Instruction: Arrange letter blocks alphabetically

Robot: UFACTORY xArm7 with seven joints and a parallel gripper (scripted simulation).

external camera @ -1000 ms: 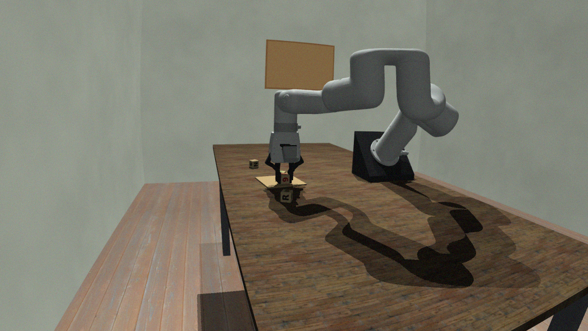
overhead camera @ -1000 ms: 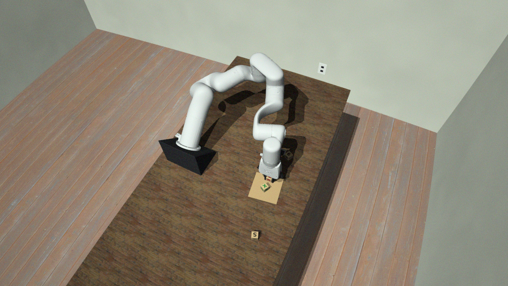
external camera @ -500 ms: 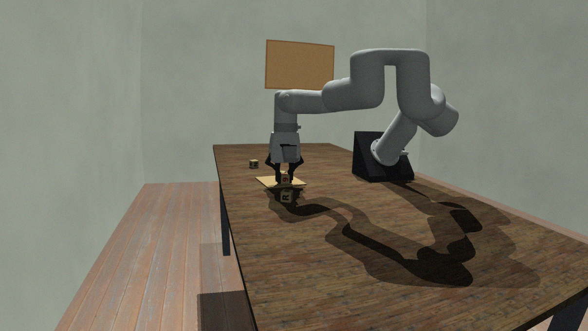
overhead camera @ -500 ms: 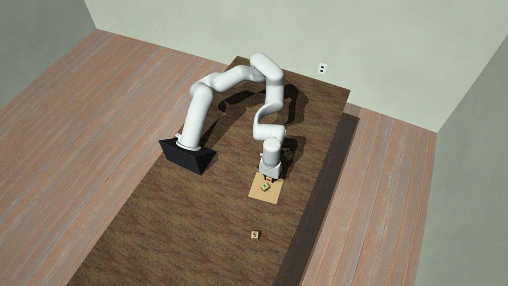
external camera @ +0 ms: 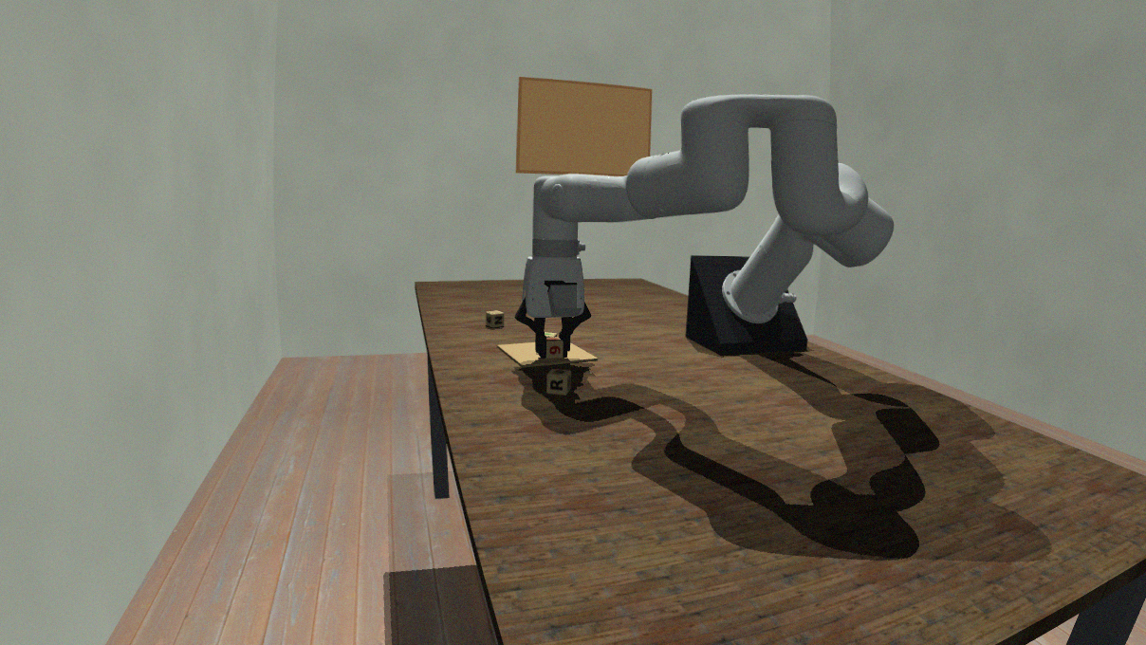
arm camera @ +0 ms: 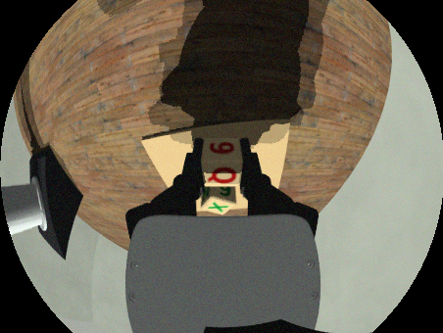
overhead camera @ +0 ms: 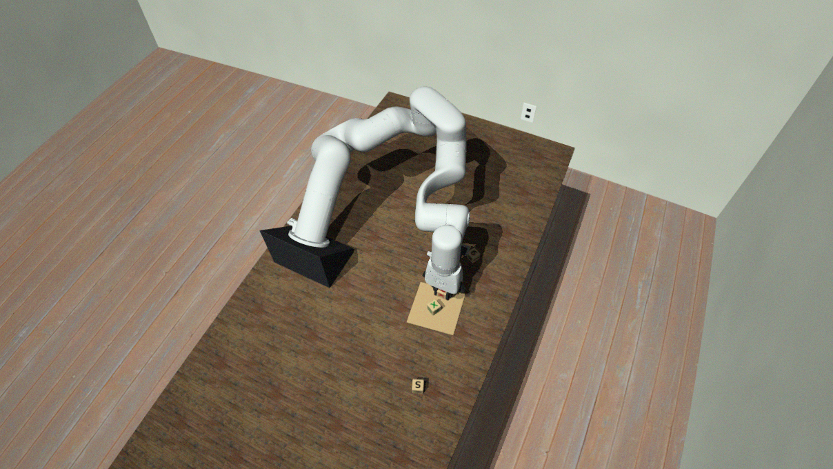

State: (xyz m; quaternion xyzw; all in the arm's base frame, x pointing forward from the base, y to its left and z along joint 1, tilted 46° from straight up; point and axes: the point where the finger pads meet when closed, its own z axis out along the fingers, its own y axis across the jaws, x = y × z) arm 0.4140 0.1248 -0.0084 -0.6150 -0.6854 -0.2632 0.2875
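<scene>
The red-marked block is 1 cm below my hand. Also, from my hand: S block 8 cm ahead, 28 cm to the right, 1 cm below; tan mat 5 cm to the right, 3 cm below.
</scene>
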